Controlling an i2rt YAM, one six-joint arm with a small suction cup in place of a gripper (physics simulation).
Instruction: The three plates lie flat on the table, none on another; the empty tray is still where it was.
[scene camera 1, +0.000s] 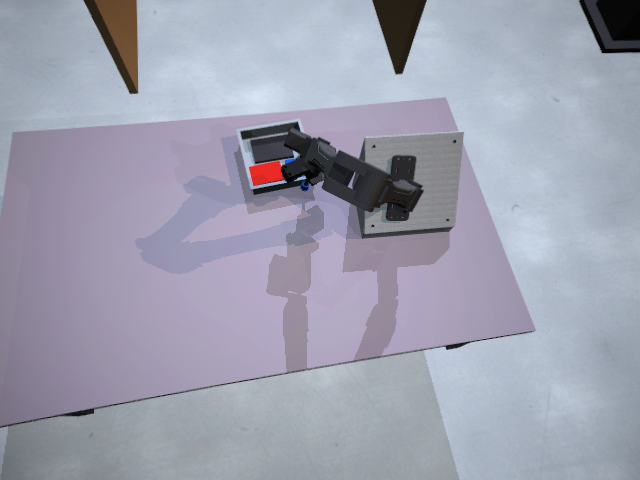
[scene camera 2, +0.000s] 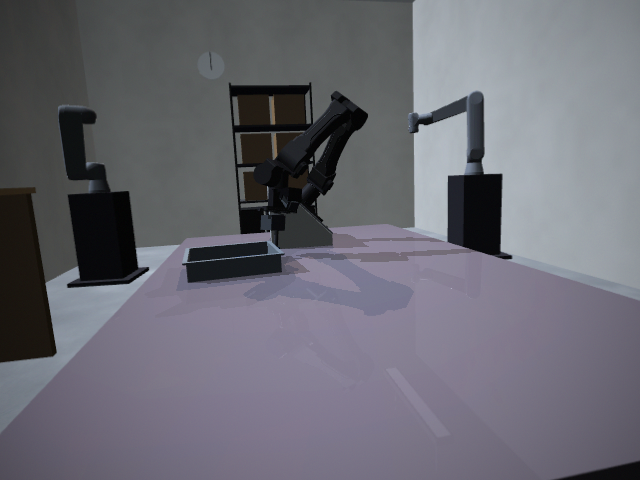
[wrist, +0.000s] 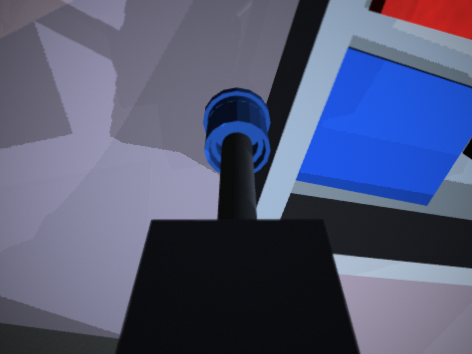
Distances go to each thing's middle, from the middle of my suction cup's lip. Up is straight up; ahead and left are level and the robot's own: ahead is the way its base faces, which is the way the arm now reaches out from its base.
Scene:
I see my suction cup 7 cm to the left of the blue plate (wrist: 388, 129), 2 cm short of it and 1 cm above it. Also, from my suction cup: tray (scene camera 2: 206, 263) 11 cm to the right, 9 cm ahead, 1 cm above; black plate (scene camera 1: 267, 149) 16 cm to the right, 11 cm ahead, 1 cm below; red plate (wrist: 446, 23) 13 cm ahead, 6 cm to the right, 1 cm below.

